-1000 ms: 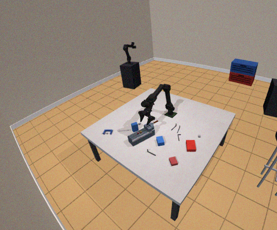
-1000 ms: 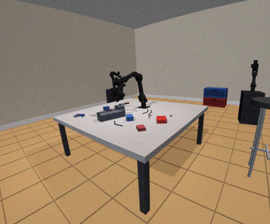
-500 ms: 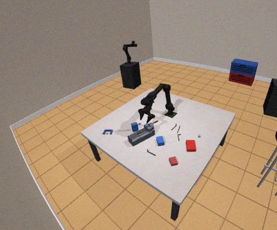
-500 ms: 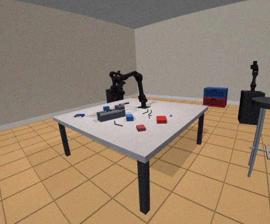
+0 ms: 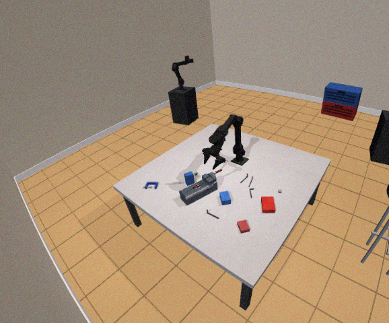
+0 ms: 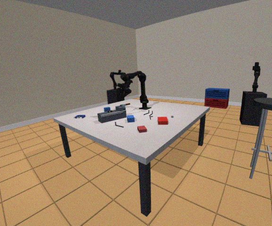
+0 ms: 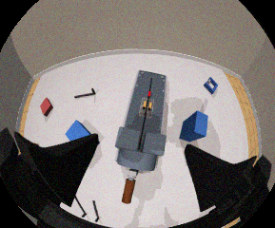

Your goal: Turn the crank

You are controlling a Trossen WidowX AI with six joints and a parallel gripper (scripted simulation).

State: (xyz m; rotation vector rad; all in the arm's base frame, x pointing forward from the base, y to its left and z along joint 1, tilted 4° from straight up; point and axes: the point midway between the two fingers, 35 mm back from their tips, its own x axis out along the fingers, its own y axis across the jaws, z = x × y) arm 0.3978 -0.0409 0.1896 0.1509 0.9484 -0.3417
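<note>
The brown crank handle lies 7 cm behind my gripper tip, 4 cm to the left of it and 8 cm below it. The rest, counted from my gripper tip: red pointer: 12 cm ahead, 6 cm to the right, 11 cm below.
</note>
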